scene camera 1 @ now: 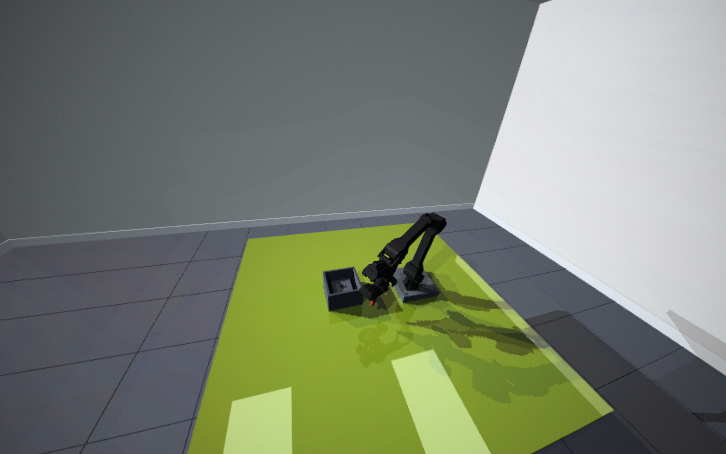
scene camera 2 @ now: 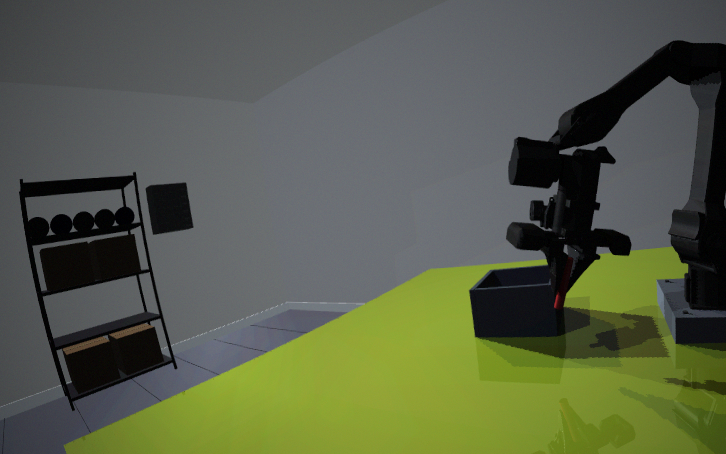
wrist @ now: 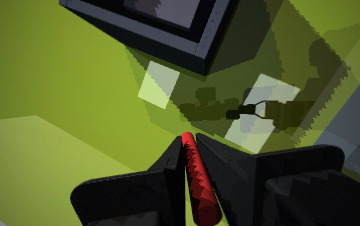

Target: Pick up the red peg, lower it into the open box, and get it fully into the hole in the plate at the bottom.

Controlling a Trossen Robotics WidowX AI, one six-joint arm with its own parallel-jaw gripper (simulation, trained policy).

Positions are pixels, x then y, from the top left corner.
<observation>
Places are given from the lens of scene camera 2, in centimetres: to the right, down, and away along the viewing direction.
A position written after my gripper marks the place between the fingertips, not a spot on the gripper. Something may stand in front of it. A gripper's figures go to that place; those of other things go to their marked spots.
my gripper (scene camera 2: 558,292): 30, 10, 49
dark box (scene camera 2: 513,302): 27, 14, 60
</observation>
